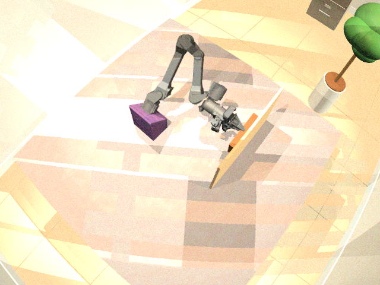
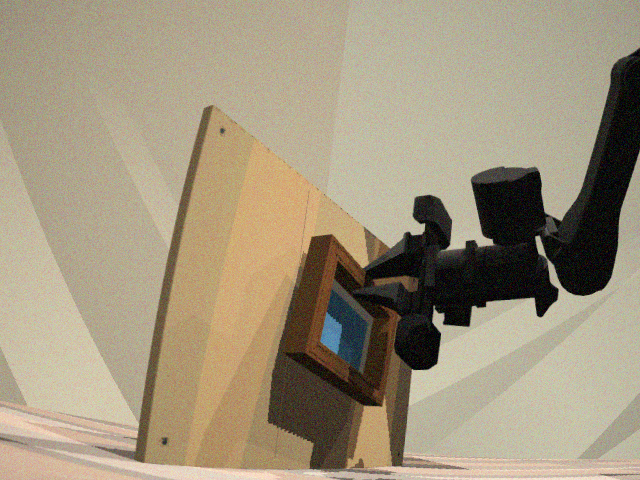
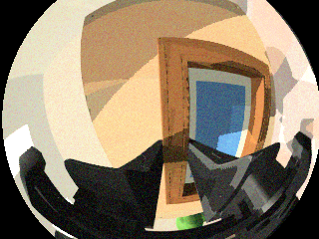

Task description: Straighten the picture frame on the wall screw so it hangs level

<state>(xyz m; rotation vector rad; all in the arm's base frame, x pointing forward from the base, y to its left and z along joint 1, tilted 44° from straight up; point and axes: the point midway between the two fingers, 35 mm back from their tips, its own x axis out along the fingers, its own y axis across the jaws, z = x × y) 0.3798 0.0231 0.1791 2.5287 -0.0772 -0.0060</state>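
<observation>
Right now the picture frame is 5 cm below my gripper tip and 1 cm to the left of it. The rest, counted from my gripper tip: wall panel 6 cm below, 2 cm ahead, 1 cm to the left.
</observation>
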